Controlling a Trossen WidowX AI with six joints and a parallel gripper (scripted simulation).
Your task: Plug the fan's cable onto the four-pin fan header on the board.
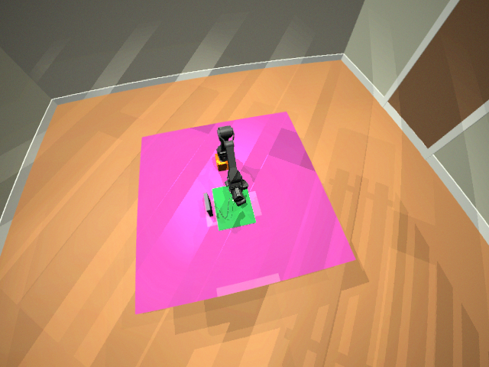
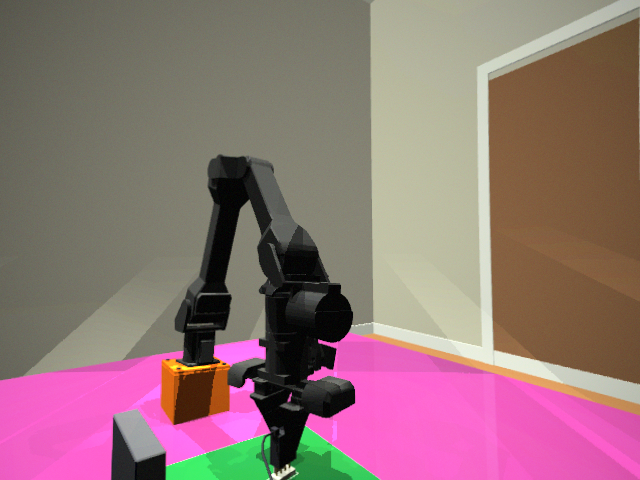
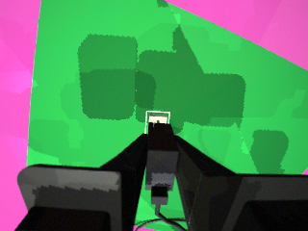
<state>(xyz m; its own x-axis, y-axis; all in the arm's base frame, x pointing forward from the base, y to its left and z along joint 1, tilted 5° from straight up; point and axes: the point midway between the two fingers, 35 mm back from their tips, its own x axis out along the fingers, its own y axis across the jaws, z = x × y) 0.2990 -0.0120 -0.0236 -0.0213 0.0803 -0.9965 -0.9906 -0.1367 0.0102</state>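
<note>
Now: gripper tip 10 mm to the left of the four-pin header and 30 mm above it. From my gripper tip the other things lie so: fan plug 10 mm to the right, 10 mm above; then green board 30 mm ahead, 30 mm to the right, 50 mm below; then dark fan 180 mm to the right, 20 mm above.
</note>
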